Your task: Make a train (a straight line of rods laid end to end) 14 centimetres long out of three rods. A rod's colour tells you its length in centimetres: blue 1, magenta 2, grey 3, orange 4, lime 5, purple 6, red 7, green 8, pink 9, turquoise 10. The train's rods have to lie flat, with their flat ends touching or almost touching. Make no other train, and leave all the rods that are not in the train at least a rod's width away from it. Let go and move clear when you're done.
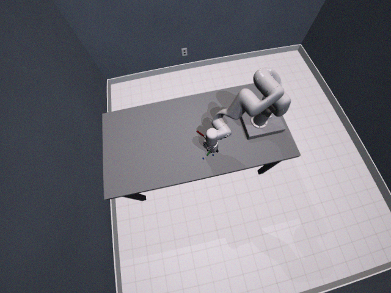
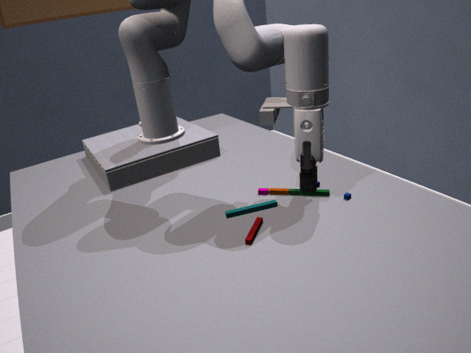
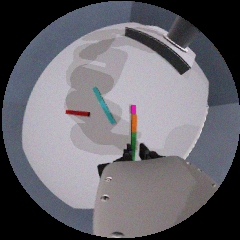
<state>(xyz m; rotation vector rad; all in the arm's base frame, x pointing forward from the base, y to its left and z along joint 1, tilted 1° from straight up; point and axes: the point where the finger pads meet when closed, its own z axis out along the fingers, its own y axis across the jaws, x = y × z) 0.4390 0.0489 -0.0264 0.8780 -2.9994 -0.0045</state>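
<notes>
My hand is 3 cm above the green rod. The rest, counted from my hand: turquoise rod: 12 cm to the right, 5 cm behind, 3 cm below; orange rod: 5 cm behind, 3 cm to the right, 3 cm below; magenta rod: 8 cm behind, 5 cm to the right, 3 cm below.
</notes>
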